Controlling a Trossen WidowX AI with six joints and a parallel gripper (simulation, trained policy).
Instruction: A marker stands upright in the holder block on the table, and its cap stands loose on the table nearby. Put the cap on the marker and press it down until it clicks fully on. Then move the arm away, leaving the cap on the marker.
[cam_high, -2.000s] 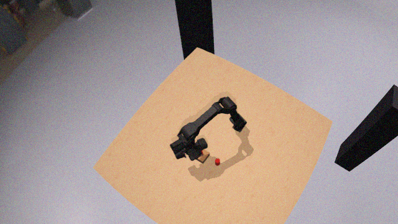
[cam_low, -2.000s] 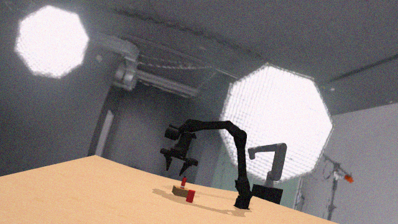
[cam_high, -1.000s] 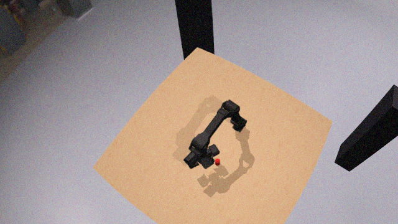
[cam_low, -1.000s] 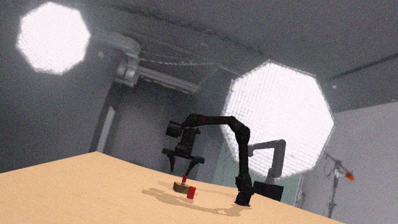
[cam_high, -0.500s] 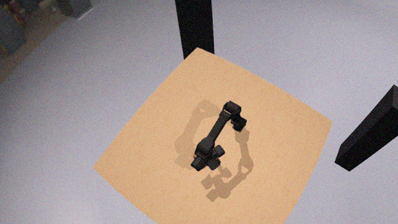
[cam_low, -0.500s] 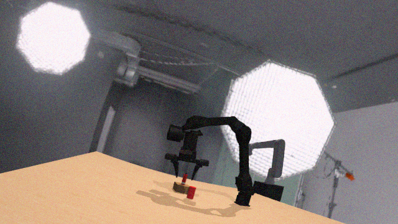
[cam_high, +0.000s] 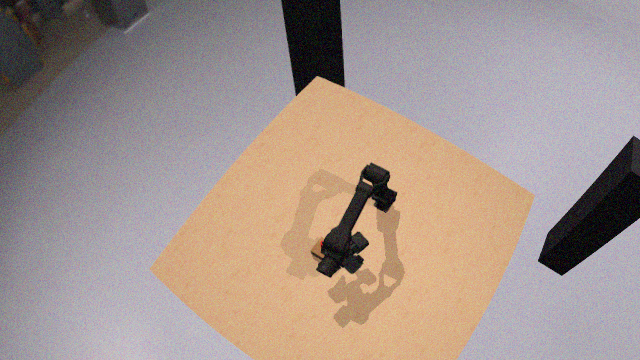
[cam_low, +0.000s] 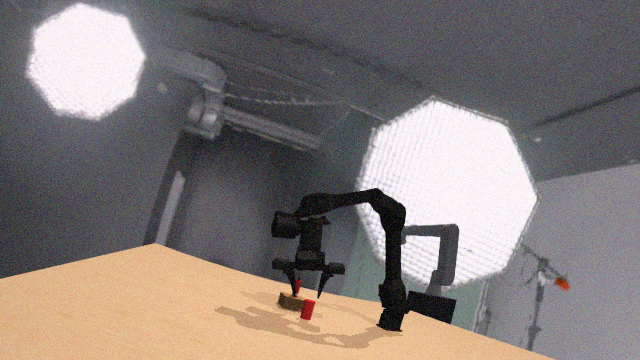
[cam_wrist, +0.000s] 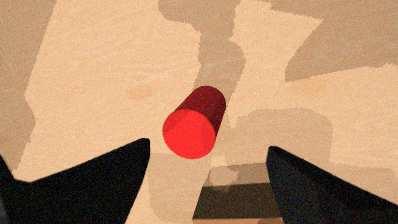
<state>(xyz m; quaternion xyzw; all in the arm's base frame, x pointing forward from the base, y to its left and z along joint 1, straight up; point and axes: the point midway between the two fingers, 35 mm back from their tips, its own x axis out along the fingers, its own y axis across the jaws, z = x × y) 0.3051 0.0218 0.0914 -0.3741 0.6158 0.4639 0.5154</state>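
Right now my gripper tip is 3 cm above the red cap, 1 cm to the right of it and 1 cm past it. Round my gripper tip: wooden holder block 10 cm to the right, 4 cm below; then red marker 10 cm to the right, 2 cm above.
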